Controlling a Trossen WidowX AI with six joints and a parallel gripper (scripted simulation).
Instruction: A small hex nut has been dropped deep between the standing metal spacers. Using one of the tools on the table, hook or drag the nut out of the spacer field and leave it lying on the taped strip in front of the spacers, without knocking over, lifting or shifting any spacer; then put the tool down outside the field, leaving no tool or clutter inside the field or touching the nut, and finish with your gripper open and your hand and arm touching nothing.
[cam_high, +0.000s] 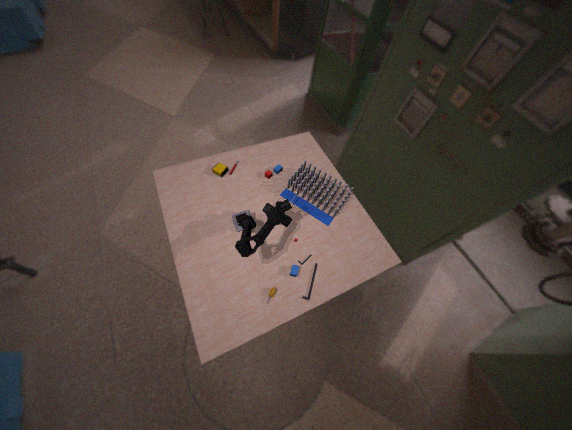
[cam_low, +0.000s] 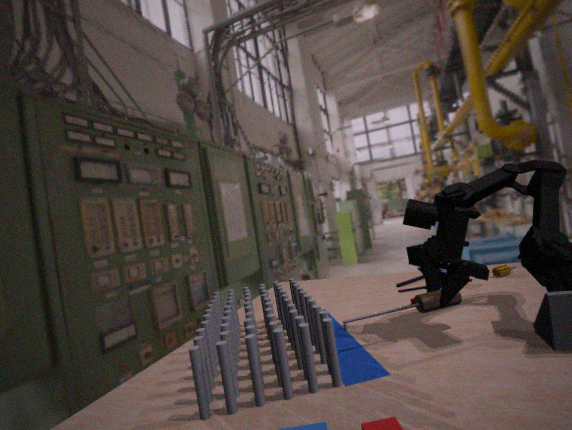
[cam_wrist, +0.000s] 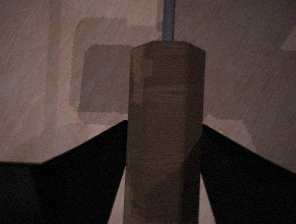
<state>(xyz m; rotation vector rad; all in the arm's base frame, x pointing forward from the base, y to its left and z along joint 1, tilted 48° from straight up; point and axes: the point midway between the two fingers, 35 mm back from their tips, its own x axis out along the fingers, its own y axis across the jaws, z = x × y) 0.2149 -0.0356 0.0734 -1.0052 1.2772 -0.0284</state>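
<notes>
The red cube is 37 cm to the left of my gripper tip, 9 cm ahead of it and 3 cm below it. Round my gripper tip: yellow scraper (41 cm to the right, 24 cm behind, 4 cm below); yellow block (54 cm to the left, 22 cm behind, 3 cm below); blue taped strip (23 cm ahead, 5 cm below, 3 cm to the left).
</notes>
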